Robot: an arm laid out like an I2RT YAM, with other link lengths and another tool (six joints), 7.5 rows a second.
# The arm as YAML. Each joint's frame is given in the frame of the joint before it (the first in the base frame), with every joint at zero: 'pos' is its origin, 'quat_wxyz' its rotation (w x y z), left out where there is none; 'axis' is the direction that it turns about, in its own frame. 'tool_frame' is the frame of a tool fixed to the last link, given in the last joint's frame.
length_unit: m
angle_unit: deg
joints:
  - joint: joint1
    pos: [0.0, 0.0, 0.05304]
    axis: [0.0, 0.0, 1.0]
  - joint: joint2
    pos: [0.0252, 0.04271, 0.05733]
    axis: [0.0, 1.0, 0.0]
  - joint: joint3
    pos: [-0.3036, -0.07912, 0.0]
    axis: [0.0, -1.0, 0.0]
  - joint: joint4
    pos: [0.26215, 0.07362, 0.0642]
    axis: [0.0, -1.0, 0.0]
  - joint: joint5
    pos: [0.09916, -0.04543, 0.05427]
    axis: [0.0, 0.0, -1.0]
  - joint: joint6
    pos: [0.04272, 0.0, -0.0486]
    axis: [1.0, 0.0, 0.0]
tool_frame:
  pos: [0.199, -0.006, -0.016]
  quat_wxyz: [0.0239, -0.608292, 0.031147, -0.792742]
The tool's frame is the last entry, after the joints.
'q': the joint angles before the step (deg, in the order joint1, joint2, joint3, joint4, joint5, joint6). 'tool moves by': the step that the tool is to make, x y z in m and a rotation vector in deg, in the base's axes. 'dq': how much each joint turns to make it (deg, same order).
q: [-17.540 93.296 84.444 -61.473 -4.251 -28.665]
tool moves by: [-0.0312 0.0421 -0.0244 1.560 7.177 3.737]
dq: [5.052 -0.066 -2.846 -4.477 0.700 1.162]
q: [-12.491 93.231 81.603 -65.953 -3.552 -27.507]
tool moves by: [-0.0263 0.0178 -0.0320 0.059 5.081 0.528]
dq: [2.737 -0.009 -5.831 0.926 1.290 2.016]
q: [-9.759 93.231 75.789 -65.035 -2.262 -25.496]
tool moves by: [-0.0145 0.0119 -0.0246 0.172 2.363 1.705]
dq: [1.734 0.002 -4.977 2.618 0.197 0.007]
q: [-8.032 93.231 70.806 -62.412 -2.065 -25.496]
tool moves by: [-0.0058 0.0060 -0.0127 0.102 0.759 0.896]
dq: [0.898 0.002 -2.671 1.908 -0.001 0.002]
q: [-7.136 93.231 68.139 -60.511 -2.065 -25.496]
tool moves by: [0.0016 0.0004 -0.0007 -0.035 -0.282 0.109]
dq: [0.104 -0.002 -0.176 0.458 0.000 -0.005]
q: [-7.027 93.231 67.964 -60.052 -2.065 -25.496]
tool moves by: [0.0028 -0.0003 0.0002 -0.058 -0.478 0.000]
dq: [0.007 -0.009 -0.008 0.481 0.000 0.007]
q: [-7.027 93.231 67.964 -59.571 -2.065 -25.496]
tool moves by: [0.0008 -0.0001 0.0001 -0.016 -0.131 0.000]
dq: [0.000 0.003 0.012 0.123 0.000 0.000]
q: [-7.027 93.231 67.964 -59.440 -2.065 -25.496]
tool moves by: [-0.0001 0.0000 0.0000 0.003 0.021 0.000]
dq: [-0.002 0.005 0.007 -0.024 -0.001 -0.002]
